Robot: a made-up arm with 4 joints.
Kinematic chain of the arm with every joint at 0, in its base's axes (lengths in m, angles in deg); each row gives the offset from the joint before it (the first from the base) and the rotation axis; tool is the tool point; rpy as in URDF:
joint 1: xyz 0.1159 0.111 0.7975 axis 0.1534 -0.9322 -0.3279
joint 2: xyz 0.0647 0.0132 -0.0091 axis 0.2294 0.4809 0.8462
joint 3: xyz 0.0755 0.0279 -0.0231 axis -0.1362 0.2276 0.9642
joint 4: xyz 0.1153 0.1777 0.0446 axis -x
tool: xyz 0.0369 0.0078 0.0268 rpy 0 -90 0
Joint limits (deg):
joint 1: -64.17..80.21
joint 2: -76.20..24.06
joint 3: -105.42..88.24
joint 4: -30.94..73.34
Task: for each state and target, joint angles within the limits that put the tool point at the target. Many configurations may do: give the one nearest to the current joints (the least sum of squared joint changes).
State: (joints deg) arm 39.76 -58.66 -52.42 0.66
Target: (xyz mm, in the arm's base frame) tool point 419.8 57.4 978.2
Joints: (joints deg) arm 2.81 -37.93 -38.18 -18.15
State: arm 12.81 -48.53 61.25 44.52
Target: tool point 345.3 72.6 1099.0
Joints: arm 38.63 -58.80 9.64 52.45
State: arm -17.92 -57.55 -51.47 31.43
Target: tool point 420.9 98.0 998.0
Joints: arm 10.01 -57.22 -1.56 -15.05
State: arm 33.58 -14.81 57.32 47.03
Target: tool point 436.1 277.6 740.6
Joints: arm -15.85 -56.42 33.86 55.24
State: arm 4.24 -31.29 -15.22 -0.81
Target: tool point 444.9 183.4 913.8
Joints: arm 4.56 -55.21 21.11 -29.60
